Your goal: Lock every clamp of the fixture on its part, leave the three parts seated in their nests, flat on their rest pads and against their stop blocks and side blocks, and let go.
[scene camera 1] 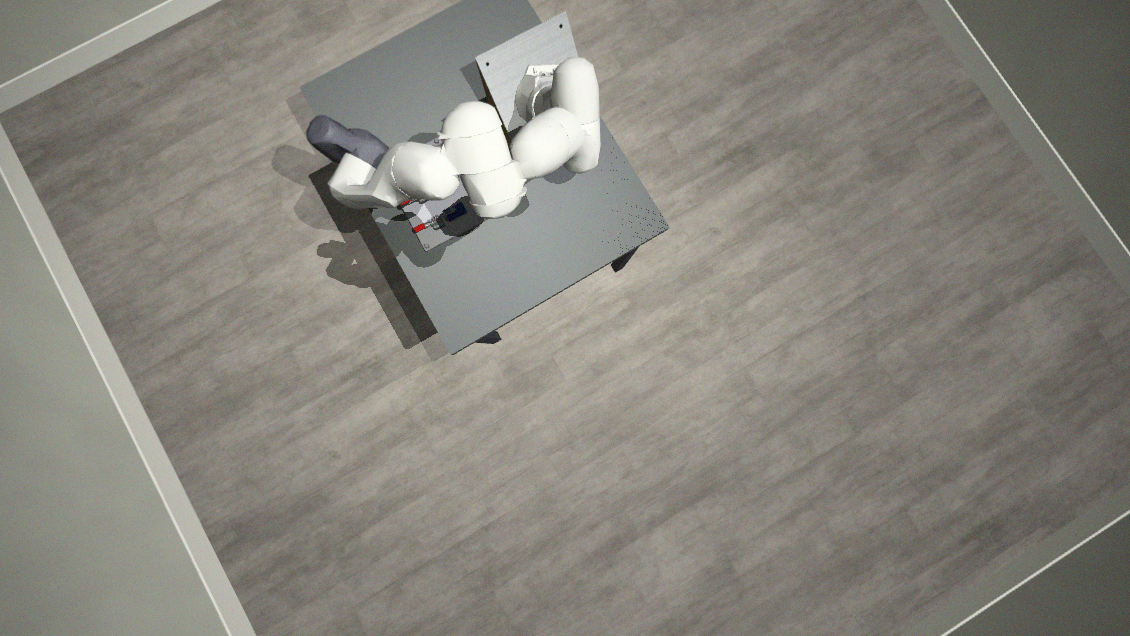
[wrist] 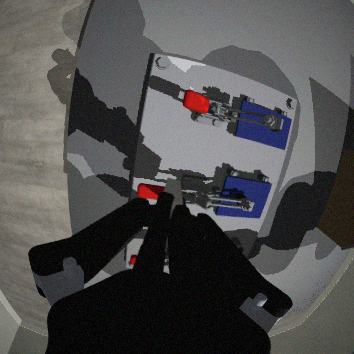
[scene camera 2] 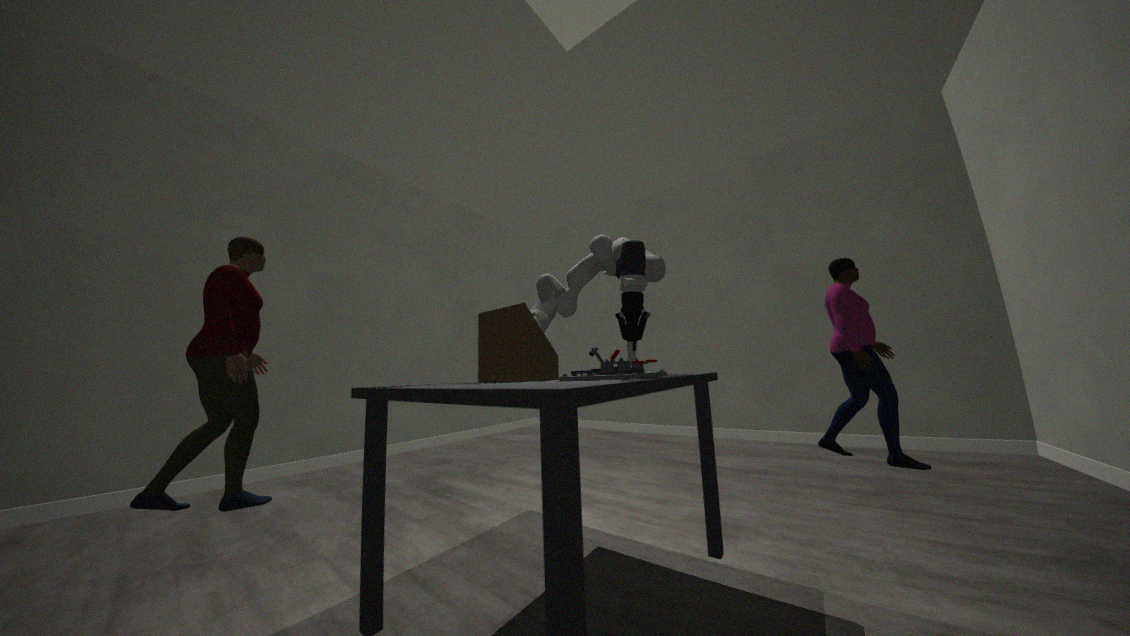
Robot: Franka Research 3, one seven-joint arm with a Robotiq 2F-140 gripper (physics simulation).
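The fixture plate lies on the table with three red-handled clamps. In the wrist view, the top clamp's red handle looks tilted up, its arm tip above a blue part. The middle clamp's red handle lies low, and its arm reaches over another blue part. The third clamp's handle is mostly behind my gripper in the wrist view; its blue part shows from above. My gripper is shut and empty, low over the middle clamp beside its handle. Contact and exact seating cannot be told.
A brown wedge-shaped box stands on the table near the arm's base. In scene camera 2, one clamp arm stands raised. Two people, in red and in pink, stand on the floor away from the table.
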